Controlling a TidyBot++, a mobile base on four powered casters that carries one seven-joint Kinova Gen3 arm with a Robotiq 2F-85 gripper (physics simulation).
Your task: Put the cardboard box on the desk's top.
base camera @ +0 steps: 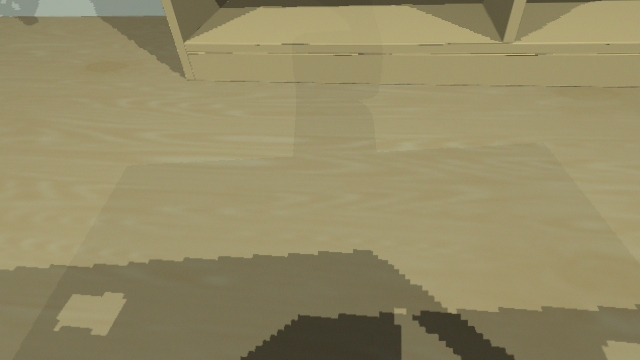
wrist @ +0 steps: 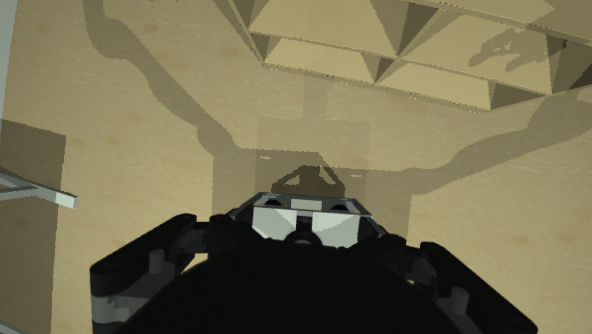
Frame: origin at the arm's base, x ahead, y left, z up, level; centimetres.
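Seen in the pictures: gripper, between the fingertips: [wrist: 305, 221].
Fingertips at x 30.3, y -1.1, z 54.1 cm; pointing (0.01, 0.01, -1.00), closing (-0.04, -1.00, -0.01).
Note:
A point is followed by its place in that frame.
My gripper [wrist: 305, 221] @(y -1.1, x 30.3, z 54.1 cm) is open in the wrist view, with its dark fingers spread to the left and right at the bottom. No object shows between them; the pale front of the robot's own base shows behind them. The cardboard box does not show in either view. No desk top that I can make out shows in either view.
A wooden shelf unit [base camera: 350, 68] @(y -5.3, x 78.3, z -36.4 cm) [wrist: 320, 55] @(y -2.7, x 87.5, z -31.7 cm) stands on the floor ahead, at the top of both views. A pale metal bar [wrist: 65, 199] juts in from the left edge of the wrist view. Shadows of the robot lie across the wooden floor [base camera: 150, 210] @(y 23.7, x 46.2, z -39.6 cm) [wrist: 480, 220] @(y -98.0, x 5.4, z -39.6 cm).

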